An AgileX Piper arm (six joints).
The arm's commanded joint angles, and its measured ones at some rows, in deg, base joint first. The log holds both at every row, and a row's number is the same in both.
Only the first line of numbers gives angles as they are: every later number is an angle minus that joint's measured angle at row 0.
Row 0, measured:
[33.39, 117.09, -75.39, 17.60, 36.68, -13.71]
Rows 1 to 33, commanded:
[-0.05, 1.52, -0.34, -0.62, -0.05, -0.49]
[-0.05, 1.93, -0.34, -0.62, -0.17, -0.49]
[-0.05, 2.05, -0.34, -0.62, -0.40, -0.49]
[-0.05, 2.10, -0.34, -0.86, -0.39, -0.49]
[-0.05, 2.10, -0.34, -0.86, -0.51, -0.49]
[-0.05, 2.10, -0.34, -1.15, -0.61, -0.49]
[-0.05, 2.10, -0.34, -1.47, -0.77, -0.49]
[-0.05, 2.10, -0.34, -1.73, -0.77, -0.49]
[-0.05, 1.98, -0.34, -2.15, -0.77, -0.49]
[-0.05, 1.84, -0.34, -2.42, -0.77, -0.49]
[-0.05, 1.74, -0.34, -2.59, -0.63, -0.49]
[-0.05, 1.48, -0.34, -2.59, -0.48, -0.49]
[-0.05, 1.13, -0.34, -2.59, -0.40, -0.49]
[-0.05, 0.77, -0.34, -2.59, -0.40, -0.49]
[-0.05, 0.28, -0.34, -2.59, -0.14, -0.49]
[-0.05, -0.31, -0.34, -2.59, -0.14, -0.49]
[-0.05, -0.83, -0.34, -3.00, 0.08, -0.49]
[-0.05, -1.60, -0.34, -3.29, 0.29, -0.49]
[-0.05, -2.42, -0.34, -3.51, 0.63, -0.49]
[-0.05, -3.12, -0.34, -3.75, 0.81, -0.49]
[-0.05, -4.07, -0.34, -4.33, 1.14, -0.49]
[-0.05, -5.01, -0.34, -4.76, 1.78, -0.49]
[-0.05, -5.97, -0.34, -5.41, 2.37, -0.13]
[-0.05, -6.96, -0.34, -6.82, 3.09, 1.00]
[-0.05, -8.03, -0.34, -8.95, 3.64, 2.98]
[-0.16, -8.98, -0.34, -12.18, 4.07, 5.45]
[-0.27, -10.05, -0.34, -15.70, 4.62, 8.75]
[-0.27, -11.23, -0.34, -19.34, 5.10, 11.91]
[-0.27, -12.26, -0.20, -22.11, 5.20, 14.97]
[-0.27, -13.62, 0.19, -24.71, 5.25, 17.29]
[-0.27, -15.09, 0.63, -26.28, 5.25, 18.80]
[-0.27, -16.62, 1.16, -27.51, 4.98, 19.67]
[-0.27, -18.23, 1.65, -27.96, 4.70, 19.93]
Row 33, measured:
[0.00, -12.92, 0.16, -22.11, 4.70, 14.90]
